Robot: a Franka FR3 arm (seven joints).
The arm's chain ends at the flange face. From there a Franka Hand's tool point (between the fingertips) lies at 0.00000 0.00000 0.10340 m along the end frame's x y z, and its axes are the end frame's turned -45 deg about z.
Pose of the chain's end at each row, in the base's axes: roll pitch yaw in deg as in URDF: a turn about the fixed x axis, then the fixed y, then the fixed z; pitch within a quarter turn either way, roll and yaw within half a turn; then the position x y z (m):
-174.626 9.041 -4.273 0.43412 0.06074 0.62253
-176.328 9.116 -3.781 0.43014 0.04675 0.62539
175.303 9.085 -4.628 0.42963 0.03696 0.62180
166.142 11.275 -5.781 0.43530 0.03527 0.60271
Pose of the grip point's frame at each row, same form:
-169.822 2.620 40.535 0.41871 0.07160 0.52086
-170.961 3.860 41.231 0.41426 0.05444 0.52351
-176.832 9.720 41.015 0.41273 0.02983 0.52004
178.325 17.719 40.332 0.41328 0.01261 0.50426

